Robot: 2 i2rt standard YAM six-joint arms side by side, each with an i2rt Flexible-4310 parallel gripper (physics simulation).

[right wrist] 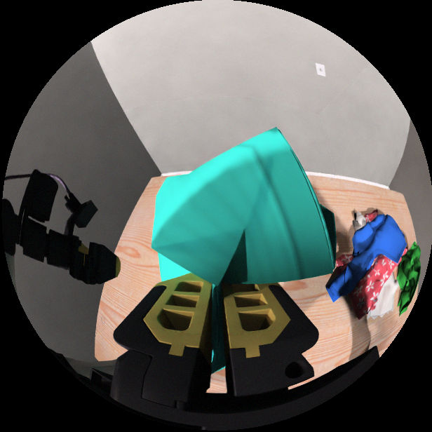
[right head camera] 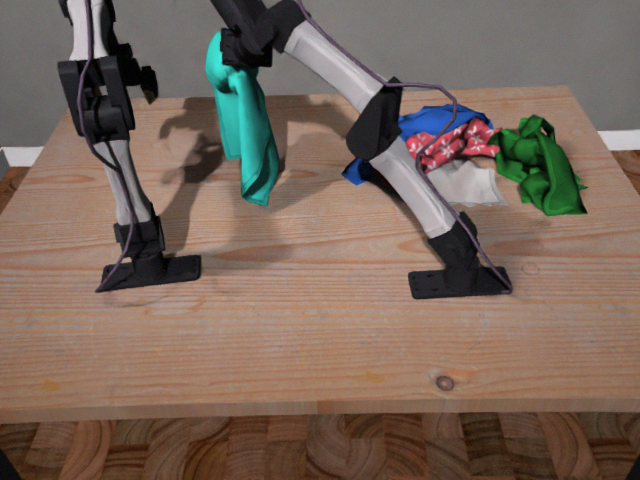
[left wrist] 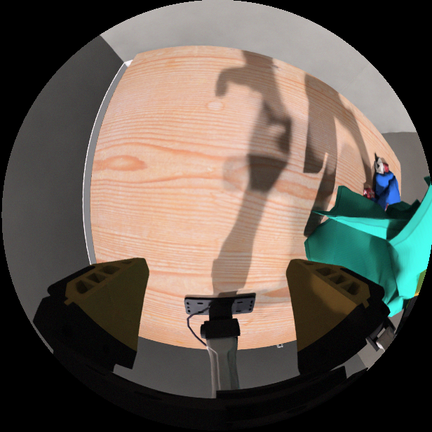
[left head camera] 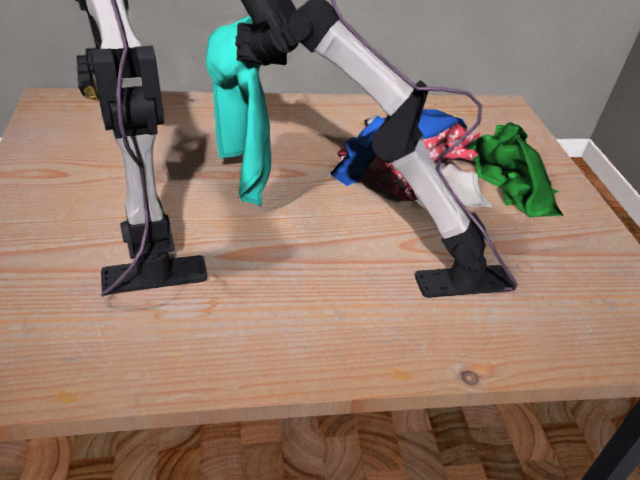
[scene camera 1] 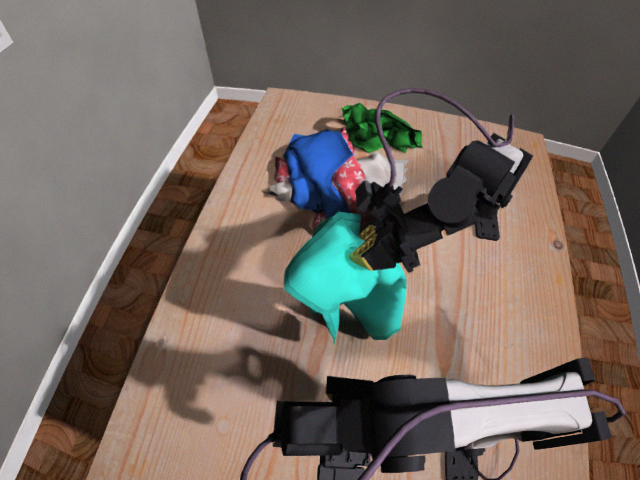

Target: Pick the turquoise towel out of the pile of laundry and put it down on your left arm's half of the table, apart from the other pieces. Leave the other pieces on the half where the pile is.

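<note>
The turquoise towel hangs in folds above the table, apart from the other pieces. My right gripper is shut on it and holds it up near the middle of the table. My left gripper is open and empty, high over the left part of the table; the towel shows beyond its right finger in the left wrist view. The pile lies on the right: a blue piece, a red flowered piece and a white piece.
A green piece lies at the right side of the wooden table. My right arm reaches across above the pile in both head views. My left arm stands upright at the left.
</note>
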